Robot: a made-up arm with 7 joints. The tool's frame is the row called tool. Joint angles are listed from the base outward.
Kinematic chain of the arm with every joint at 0, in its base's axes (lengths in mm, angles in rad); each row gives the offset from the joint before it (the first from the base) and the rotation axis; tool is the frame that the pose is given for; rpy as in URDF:
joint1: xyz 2.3 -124 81.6 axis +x
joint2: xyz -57.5 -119 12.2 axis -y
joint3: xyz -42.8 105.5 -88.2 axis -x
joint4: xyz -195 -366.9 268.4 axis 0.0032 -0.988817 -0.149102
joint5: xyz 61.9 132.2 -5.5 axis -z
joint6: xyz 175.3 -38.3 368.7 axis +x
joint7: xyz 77 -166 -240.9 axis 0.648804 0.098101 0.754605
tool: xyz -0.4 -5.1 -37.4 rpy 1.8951 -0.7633 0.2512
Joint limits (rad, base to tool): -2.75..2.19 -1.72..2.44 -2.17..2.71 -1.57..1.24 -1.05..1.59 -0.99..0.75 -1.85..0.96
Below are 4 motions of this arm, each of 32 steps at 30 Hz.
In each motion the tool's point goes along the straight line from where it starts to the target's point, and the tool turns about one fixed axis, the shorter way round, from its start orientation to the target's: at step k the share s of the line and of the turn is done. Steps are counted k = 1, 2, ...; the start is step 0. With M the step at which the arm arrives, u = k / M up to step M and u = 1 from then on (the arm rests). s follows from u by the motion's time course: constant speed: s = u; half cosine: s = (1 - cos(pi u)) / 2; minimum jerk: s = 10 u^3 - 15 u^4 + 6 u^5.
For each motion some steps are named. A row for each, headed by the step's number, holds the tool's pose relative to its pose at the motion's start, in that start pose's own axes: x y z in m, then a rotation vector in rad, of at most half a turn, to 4 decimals.
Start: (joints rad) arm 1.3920 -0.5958 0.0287 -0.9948 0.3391 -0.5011 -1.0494
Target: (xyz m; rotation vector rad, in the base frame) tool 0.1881 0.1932 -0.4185 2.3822 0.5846 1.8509
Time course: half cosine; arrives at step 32
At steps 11, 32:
11: 0.1301 -0.0113 -0.0519 0.1133 0.1510 0.2402
32: 0.4923 -0.0427 -0.1963 0.4288 0.5712 0.9087

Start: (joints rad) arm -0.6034 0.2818 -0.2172 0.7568 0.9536 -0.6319 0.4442
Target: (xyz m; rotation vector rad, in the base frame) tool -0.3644 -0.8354 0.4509 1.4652 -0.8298 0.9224
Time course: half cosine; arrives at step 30
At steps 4, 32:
4: -0.0026 -0.0088 0.0056 0.0096 -0.0047 -0.0173
32: -0.0591 -0.2028 0.1288 0.2217 -0.1082 -0.4008

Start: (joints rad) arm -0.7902 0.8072 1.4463 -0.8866 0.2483 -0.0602 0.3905
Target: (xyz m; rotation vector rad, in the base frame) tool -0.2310 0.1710 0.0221 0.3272 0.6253 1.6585
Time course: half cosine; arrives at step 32
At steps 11, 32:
11: 0.0002 0.0015 -0.0667 0.1934 0.2380 0.3113
32: 0.0008 0.0058 -0.2522 0.7317 0.9004 1.1777

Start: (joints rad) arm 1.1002 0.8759 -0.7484 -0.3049 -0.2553 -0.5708 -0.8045
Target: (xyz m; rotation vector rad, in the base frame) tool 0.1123 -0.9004 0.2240 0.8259 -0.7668 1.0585
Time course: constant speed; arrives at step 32
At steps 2, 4, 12, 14, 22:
2: 0.0474 -0.0006 -0.0134 -0.0240 0.0821 -0.0197
4: 0.0949 -0.0012 -0.0268 -0.0479 0.1641 -0.0393
12: 0.2847 -0.0036 -0.0805 -0.1437 0.4923 -0.1179
14: 0.3321 -0.0042 -0.0939 -0.1677 0.5744 -0.1376
22: 0.5219 -0.0066 -0.1475 -0.2635 0.9026 -0.2162

